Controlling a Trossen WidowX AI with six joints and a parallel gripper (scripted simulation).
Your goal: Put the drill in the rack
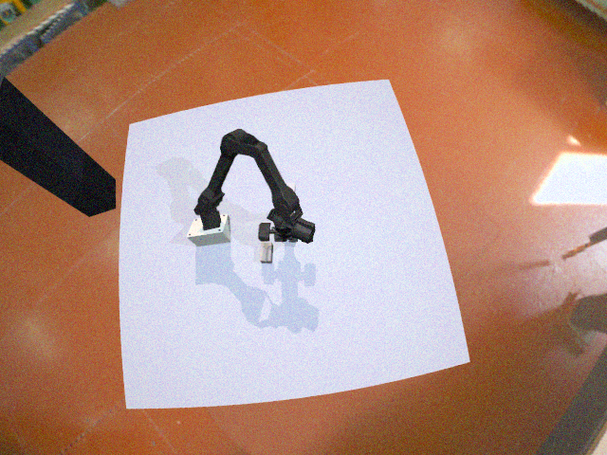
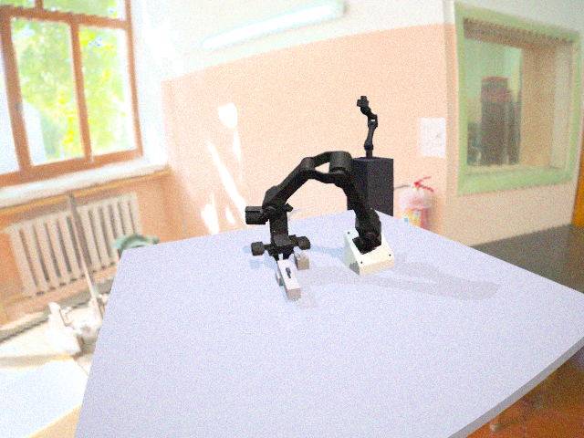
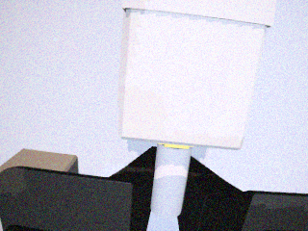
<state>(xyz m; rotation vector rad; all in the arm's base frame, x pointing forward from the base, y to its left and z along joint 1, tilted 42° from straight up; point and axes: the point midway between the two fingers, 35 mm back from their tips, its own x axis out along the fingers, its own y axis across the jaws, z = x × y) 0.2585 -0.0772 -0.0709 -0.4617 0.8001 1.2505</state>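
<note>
Now: the drill 20 mm ahead of my gripper tip, 50 mm to the left of it and 30 mm above it. From my gripper tip the other things lie so: dark key: 40 mm ahead, 130 mm to the left, 30 mm above; rack: 90 mm behind, 30 mm to the right.
</note>
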